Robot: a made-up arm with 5 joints.
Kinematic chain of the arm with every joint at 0, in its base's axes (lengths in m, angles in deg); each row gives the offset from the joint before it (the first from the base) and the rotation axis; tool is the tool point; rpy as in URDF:
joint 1: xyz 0.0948 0 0.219 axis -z
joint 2: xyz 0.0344 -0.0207 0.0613 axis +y
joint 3: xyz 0.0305 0 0.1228 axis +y
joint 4: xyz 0.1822 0 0.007 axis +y
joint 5: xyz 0.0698 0.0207 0 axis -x
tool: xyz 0 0 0 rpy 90 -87.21 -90
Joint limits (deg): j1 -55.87..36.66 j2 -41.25..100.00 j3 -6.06..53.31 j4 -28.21..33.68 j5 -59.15..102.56
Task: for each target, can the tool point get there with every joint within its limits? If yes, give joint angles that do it. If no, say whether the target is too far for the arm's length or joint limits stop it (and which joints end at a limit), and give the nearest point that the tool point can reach.
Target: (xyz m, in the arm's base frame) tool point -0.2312 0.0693 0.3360
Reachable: no: joint limits stop it (at a limit: joint 2, joint 3, joint 4) | nearest point 0.0176 0.0164 0.1493 | short by 0.316 m
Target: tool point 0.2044 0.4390 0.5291
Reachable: no: too far | nearest point 0.2693 0.2575 0.4566 | short by 0.206 m
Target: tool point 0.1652 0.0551 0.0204
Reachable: yes | joints -38.07 84.25 22.59 3.43 -40.00
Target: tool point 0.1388 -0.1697 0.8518
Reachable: no: too far | nearest point 0.1848 -0.0670 0.5990 | short by 0.277 m
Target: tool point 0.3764 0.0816 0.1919
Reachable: yes | joints -16.17 28.09 20.72 -3.16 8.95
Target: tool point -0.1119 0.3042 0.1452
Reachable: no: joint limits stop it (at a limit: joint 1, joint 2, joint 3) | nearest point 0.0311 0.0474 0.1417 | short by 0.294 m
